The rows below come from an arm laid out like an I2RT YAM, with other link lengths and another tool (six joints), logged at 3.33 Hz.
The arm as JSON. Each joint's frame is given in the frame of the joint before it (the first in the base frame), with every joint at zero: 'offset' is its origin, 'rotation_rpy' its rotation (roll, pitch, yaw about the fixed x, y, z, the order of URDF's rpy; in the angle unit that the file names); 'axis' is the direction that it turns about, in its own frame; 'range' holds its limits. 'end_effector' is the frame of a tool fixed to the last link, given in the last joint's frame.
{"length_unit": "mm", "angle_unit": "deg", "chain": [
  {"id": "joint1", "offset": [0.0, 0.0, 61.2], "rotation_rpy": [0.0, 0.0, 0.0], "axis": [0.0, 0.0, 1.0], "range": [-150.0, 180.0]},
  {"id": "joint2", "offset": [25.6, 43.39, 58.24], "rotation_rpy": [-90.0, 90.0, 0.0], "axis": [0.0, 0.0, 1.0], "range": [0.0, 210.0]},
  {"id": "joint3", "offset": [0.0, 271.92, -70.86], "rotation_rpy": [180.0, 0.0, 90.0], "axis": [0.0, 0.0, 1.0], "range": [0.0, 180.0]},
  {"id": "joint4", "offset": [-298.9, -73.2, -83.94], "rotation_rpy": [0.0, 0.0, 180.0], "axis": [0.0, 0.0, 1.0], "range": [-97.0, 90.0]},
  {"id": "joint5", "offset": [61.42, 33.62, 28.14], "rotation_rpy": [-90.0, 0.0, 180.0], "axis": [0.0, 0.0, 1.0], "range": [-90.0, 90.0]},
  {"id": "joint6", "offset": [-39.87, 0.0, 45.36], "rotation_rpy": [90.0, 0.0, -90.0], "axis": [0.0, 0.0, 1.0], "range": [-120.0, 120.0]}
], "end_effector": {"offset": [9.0, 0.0, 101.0], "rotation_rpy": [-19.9, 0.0, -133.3]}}
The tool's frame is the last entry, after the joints.
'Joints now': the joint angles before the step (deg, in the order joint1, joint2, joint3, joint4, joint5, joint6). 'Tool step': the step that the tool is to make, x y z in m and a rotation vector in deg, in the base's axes. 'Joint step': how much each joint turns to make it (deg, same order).
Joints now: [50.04 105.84 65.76 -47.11 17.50 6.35]
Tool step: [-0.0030 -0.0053 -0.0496 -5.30 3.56 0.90]
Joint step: [0.07 8.26 -0.02 2.19 0.67 -0.87]
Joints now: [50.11 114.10 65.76 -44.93 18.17 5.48]
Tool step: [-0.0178 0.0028 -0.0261 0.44 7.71 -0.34]
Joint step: [0.15 4.14 0.66 -1.09 -6.22 -0.12]
